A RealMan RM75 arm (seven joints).
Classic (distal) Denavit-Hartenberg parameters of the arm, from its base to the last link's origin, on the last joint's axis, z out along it. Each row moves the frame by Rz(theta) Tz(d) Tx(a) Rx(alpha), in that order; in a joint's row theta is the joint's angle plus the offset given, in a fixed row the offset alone. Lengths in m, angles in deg.
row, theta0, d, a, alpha
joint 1, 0, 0.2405, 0, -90
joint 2, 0, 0, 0, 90
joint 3, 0, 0.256, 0, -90
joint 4, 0, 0, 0, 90
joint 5, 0, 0.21, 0, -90
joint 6, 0, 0, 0, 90
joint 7, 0, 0.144, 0, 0
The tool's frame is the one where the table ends.
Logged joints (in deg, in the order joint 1, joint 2, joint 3, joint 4, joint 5, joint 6, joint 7), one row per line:
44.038, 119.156, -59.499, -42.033, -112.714, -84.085, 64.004
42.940, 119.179, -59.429, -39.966, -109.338, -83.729, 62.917
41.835, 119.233, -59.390, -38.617, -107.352, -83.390, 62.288
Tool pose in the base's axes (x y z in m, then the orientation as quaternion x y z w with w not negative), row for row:
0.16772, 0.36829, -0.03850, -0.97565, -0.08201, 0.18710, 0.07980
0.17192, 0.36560, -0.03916, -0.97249, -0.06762, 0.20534, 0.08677
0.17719, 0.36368, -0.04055, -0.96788, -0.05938, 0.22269, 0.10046
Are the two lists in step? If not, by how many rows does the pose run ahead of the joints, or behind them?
The pose runs 2 rows ahead of the joints: the pose in row i belongs to the joints in row i + 2.
